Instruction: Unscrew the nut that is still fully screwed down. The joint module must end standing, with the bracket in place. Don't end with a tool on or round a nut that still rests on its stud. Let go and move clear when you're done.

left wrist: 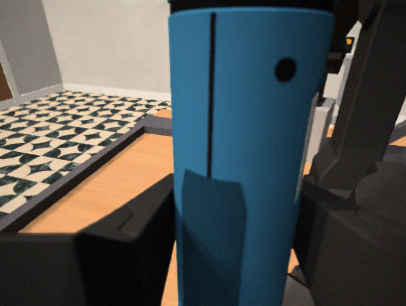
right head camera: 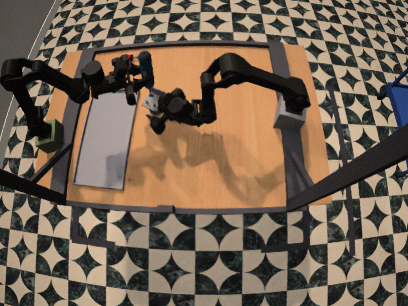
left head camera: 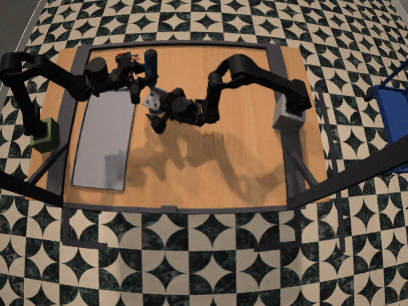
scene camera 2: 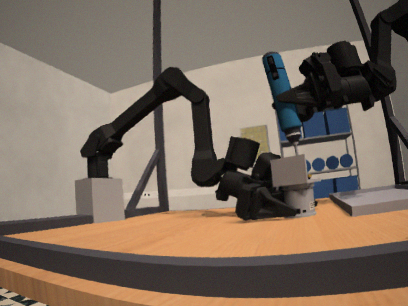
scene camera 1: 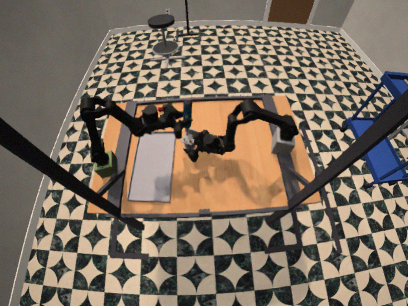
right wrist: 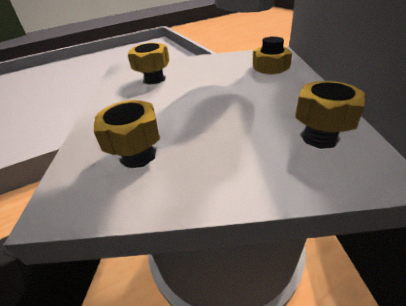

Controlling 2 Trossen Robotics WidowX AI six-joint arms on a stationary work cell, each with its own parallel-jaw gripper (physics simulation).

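Pixels of known places: left gripper, fingertip midpoint: (left wrist: 228, 183) (right head camera: 153, 72) (left head camera: 157, 71) (scene camera 2: 274, 102) (scene camera 1: 191, 116); right gripper, fingertip midpoint: (scene camera 2: 307, 208); left arm's base, origin of the base link: (right head camera: 45, 132) (left head camera: 40, 131) (scene camera 1: 102, 160); right arm's base, origin of the base link: (right head camera: 294, 105) (left head camera: 294, 107) (scene camera 1: 286, 135).
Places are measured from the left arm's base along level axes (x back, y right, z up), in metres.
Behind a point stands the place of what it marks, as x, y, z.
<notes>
The joint module (scene camera 2: 300, 201) @[-0.473, -0.060, -0.066] (right wrist: 225, 275) @[-0.490, -0.012, -0.060] stands upright, bracket (scene camera 2: 289, 171) @[-0.488, -0.061, -0.011] (right wrist: 215, 175) @[-0.487, -0.014, -0.029] on top. In the right wrist view, one nut (right wrist: 271, 64) @[-0.469, -0.053, -0.026] sits low, its stud poking through; three others, a near left nut (right wrist: 127, 132), a far left nut (right wrist: 149, 59) @[-0.449, -0.026, -0.021] and a near right nut (right wrist: 330, 110), sit high at their stud tops. My left gripper (scene camera 2: 287, 97) @[-0.497, -0.049, 0.121] (left wrist: 228, 183) @[-0.497, -0.049, 0.121] is shut on the blue power screwdriver (left head camera: 150, 62) @[-0.481, -0.028, 0.201] (right head camera: 145, 67) @[-0.481, -0.028, 0.183] (scene camera 2: 280, 82) @[-0.482, -0.068, 0.154] (left wrist: 240, 100) @[-0.461, -0.049, 0.168], tilted bit-down above the bracket; its tip is hidden. My right gripper (scene camera 2: 289, 210) is open low at the module; its fingertips are mostly hidden.
A shallow grey tray (left head camera: 102, 150) @[-0.238, 0.098, -0.091] (scene camera 2: 375, 201) @[-0.304, -0.028, -0.091] lies beside the module, at the left of the head views. A raised dark frame (left head camera: 175, 45) @[-0.598, -0.349, -0.091] edges the wooden table. A small red object (scene camera 1: 160, 108) @[-0.344, -0.332, -0.067] shows behind the left gripper. A blue cart (scene camera 1: 372, 145) stands off the table.
</notes>
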